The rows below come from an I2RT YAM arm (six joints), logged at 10 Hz.
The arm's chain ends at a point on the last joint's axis. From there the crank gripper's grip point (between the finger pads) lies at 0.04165 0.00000 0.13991 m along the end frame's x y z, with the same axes.
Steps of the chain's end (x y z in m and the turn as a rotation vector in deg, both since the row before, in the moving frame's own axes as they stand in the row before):
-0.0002 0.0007 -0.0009 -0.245 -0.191 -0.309
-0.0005 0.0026 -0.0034 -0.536 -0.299 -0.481
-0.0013 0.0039 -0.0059 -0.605 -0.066 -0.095
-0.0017 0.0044 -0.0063 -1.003 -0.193 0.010
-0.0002 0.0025 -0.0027 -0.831 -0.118 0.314
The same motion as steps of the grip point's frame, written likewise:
-0.0007 0.0011 -0.0008 -0.245 -0.191 -0.309
-0.0012 0.0036 -0.0032 -0.536 -0.299 -0.481
-0.0015 0.0053 -0.0059 -0.605 -0.066 -0.095
-0.0022 0.0069 -0.0062 -1.003 -0.193 0.010
-0.0005 0.0048 -0.0026 -0.831 -0.118 0.314

